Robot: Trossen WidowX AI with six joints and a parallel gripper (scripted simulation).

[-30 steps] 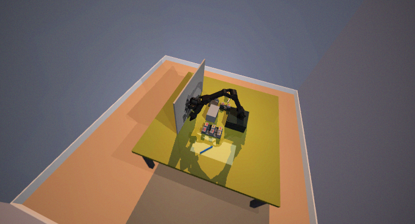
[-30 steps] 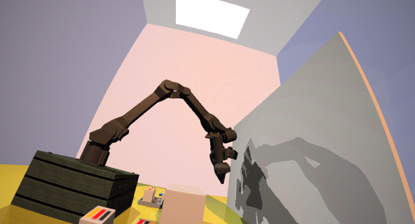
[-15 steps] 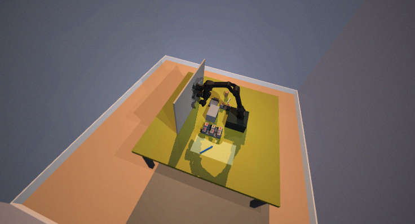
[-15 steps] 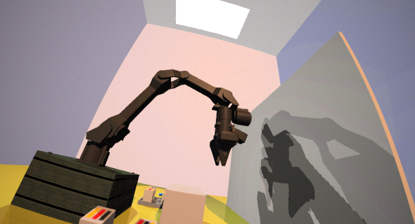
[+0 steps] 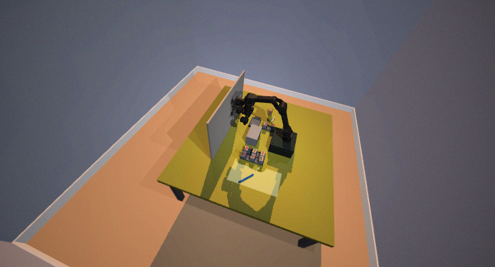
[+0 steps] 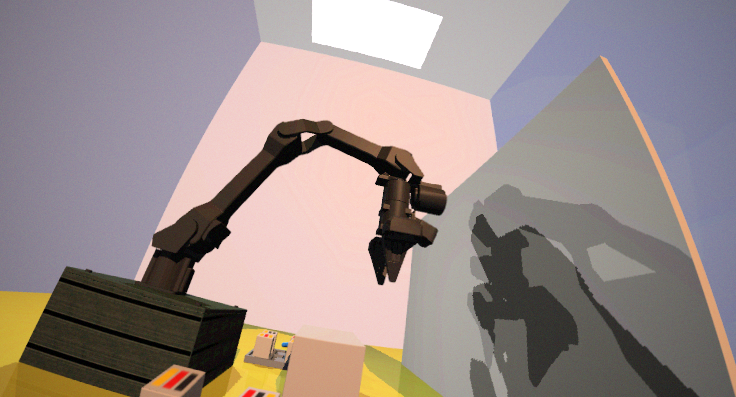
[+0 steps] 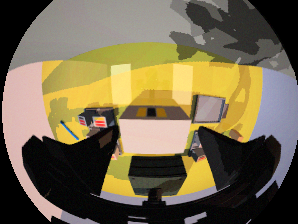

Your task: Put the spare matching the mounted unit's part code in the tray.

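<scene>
Right now the spare is 240 mm to the left of my gripper tip, 160 mm below it and 100 mm behind it. From my gripper tip the other things lie so: grey tray 190 mm below, 180 mm to the right, 80 mm behind; then mounted unit 150 mm below, 80 mm behind, 20 mm to the left; then grey upright panel 160 mm ahead, 30 mm to the right, 30 mm above.
</scene>
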